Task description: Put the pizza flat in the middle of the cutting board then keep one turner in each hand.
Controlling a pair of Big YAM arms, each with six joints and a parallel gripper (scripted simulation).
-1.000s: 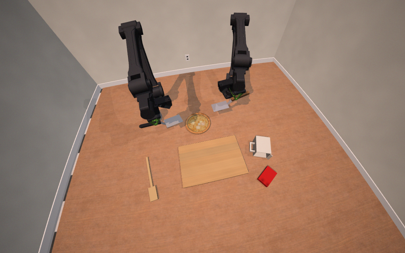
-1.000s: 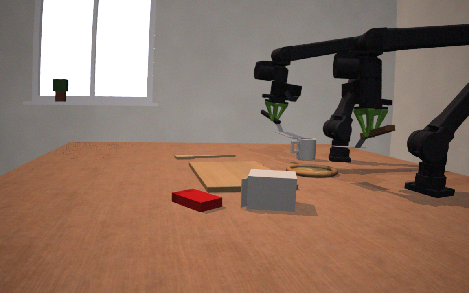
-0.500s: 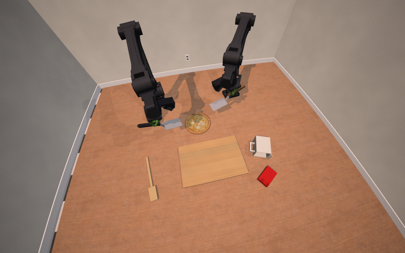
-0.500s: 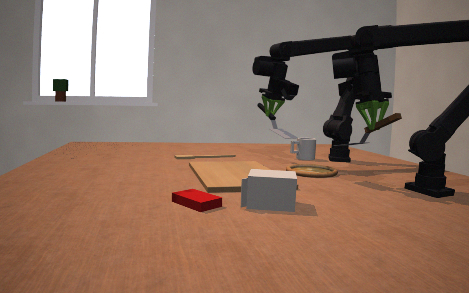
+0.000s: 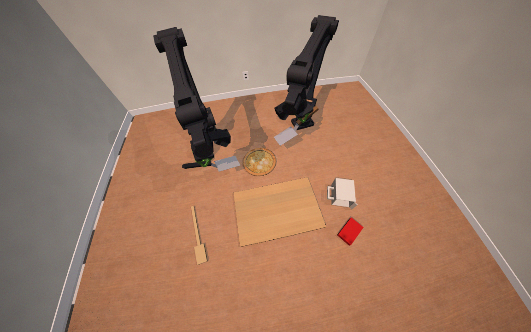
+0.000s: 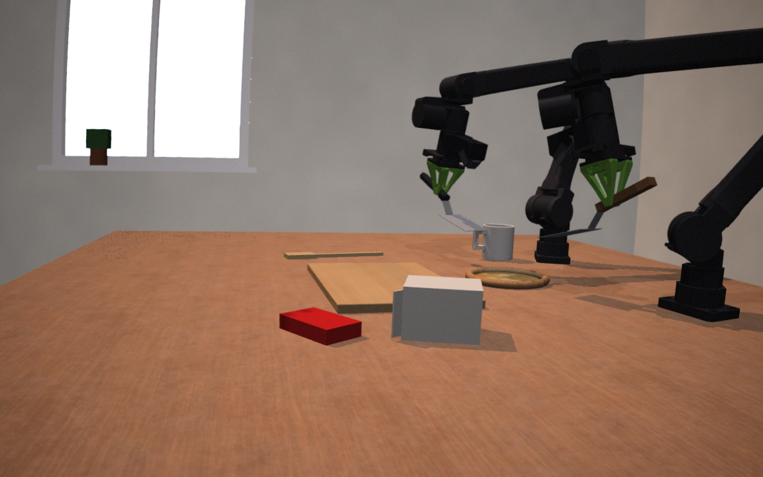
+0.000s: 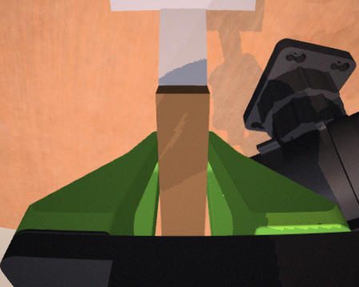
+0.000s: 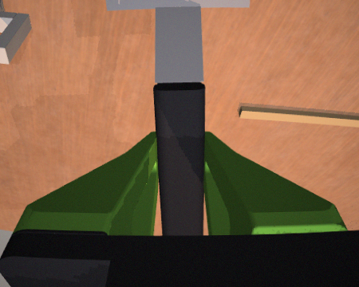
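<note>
Right now my right hand is 23 cm to the right of the pizza, 16 cm above it and 8 cm past it. From my right hand the other things lie so: black-handled turner (2 cm below, 1 cm to the left); then wooden spatula (26 cm ahead, 17 cm below, 7 cm to the right); then cutting board (28 cm to the left, 18 cm ahead, 16 cm below).
</note>
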